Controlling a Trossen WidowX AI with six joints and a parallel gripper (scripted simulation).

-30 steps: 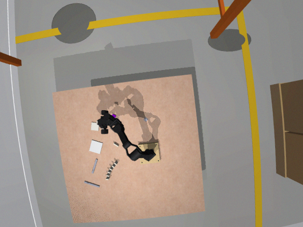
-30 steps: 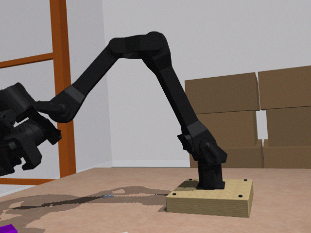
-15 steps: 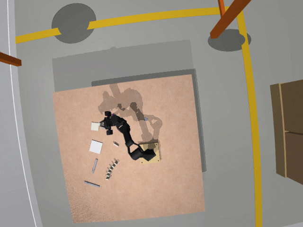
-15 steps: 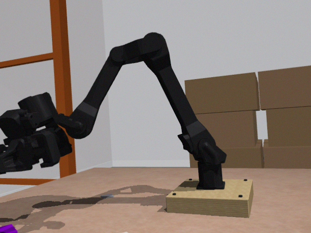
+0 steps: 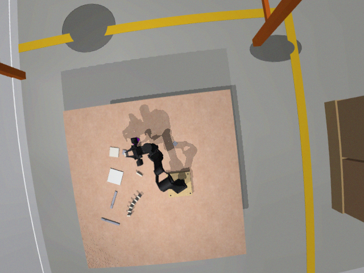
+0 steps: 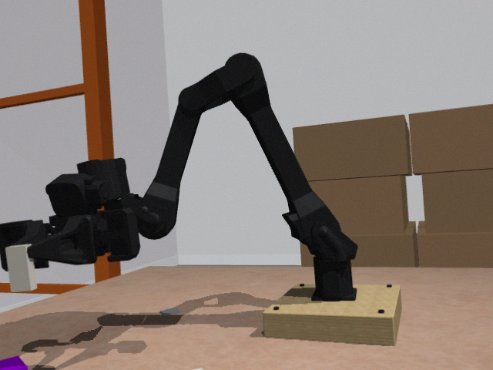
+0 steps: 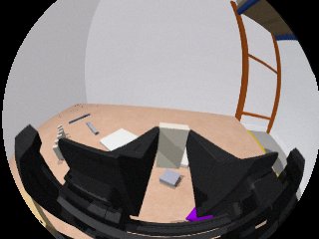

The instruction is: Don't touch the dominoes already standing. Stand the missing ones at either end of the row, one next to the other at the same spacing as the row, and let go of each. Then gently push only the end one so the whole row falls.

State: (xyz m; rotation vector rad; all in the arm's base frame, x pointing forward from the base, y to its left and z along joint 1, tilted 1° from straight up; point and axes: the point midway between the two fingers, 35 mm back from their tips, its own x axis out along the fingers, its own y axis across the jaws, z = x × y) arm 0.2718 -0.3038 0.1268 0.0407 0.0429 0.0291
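Now: gripper tip 5 cm past the purple block, 7 cm to the left of it and 15 cm above it. From my gripper tip the other things lie so: small grey tile: 33 cm behind, 1 cm to the left, 15 cm below.
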